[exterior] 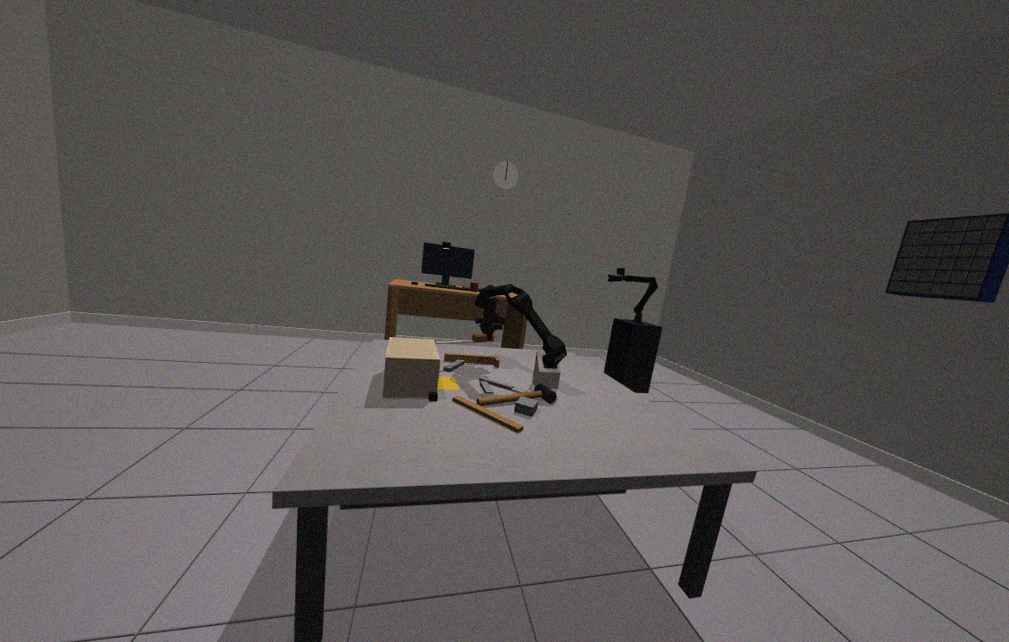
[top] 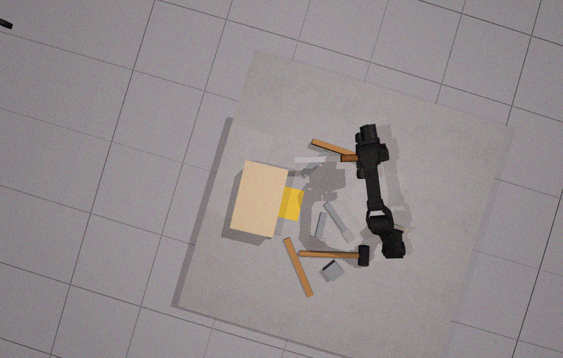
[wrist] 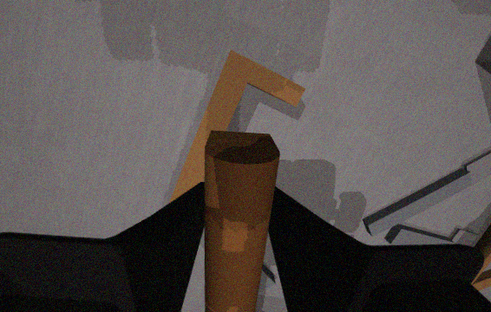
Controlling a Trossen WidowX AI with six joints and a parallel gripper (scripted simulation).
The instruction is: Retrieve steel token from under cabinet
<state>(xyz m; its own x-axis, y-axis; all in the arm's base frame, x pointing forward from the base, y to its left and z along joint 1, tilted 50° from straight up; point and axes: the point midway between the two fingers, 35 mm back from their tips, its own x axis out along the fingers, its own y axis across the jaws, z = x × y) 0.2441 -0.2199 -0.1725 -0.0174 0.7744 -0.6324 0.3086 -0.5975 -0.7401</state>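
The grey bar is 16 cm ahead of my gripper tip, 7 cm to the left of it and 13 cm below it. The rest, counted from my gripper tip: grey l-shaped bracket (5 cm ahead, 38 cm to the left, 13 cm below); then grey block (6 cm behind, 53 cm to the left, 12 cm below); then grey steel token (40 cm ahead, 30 cm to the left, 13 cm below).
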